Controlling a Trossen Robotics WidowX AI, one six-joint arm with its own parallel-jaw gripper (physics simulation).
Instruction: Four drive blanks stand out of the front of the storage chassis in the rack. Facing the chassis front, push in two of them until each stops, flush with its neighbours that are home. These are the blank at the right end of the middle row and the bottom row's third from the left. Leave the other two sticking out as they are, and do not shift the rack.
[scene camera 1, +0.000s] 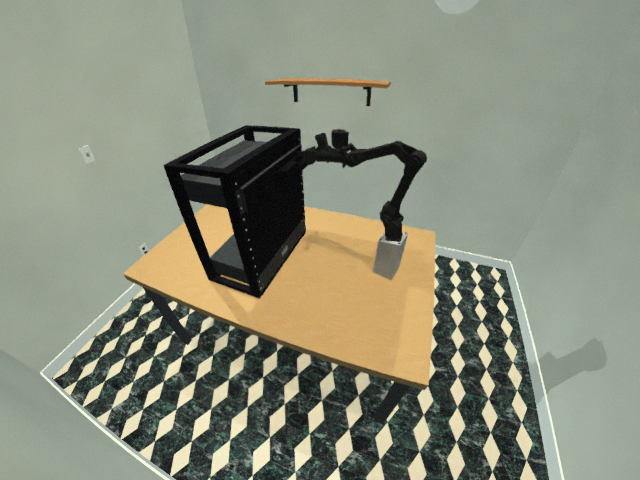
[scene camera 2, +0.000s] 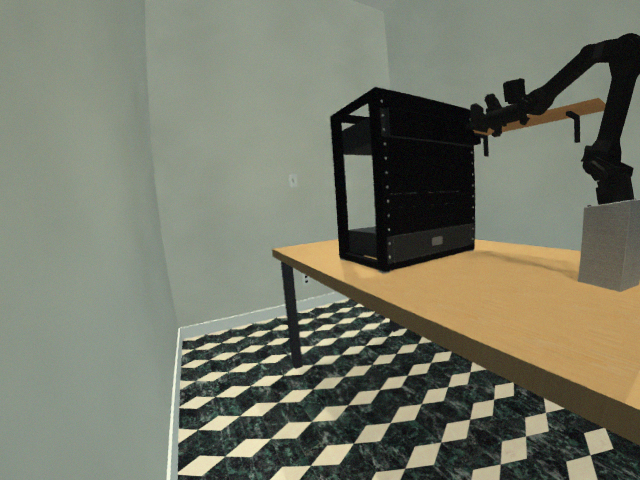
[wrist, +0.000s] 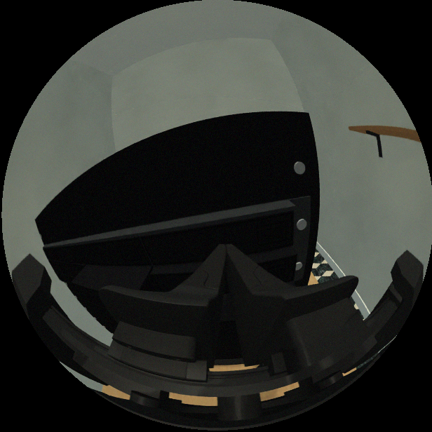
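Seen in the pictures: gripper, fingertip midpoint: (scene camera 1: 297, 153) (scene camera 2: 465, 127); arm's base at its link origin: (scene camera 1: 394, 236) (scene camera 2: 617, 202).
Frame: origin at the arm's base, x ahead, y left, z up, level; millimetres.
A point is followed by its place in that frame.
Note:
The black rack (scene camera 1: 240, 232) @(z 158, x 474, y 392 mm) (scene camera 2: 381, 206) @(z 9, x 472, y 392 mm) stands upright on the table. The storage chassis (scene camera 2: 431, 167) @(z 134, x 475, y 162 mm) (wrist: 170, 227) is in its upper part, with a grey top edge and very dark blanks below. One blank (wrist: 112, 276) stands out at the left in the wrist view. The gripper (scene camera 1: 300, 164) @(z 292, x 468, y -31 mm) (scene camera 2: 471, 126) @(z 292, x 468, y -31 mm) (wrist: 226, 245) is shut and empty, its tips close to the chassis front near the right end. Contact cannot be told. The fingers hide part of the rows below; the right-end middle-row blank and the bottom row's third blank cannot be made out clearly.
A grey panel with a light label (scene camera 1: 284, 250) @(z -129, x 477, y 141 mm) (scene camera 2: 436, 240) @(z -129, x 476, y 144 mm) fills the rack's bottom. The arm's grey base block (scene camera 1: 390, 255) @(z -64, x -5, y 51 mm) (scene camera 2: 602, 248) @(z -110, x 12, y 48 mm) stands on the wooden table (scene camera 1: 336, 304) @(z -208, x 153, y 281 mm) (scene camera 2: 506, 294) @(z -208, x 136, y 270 mm). A wooden wall shelf (scene camera 1: 328, 82) (scene camera 2: 560, 112) (wrist: 385, 131) hangs behind.

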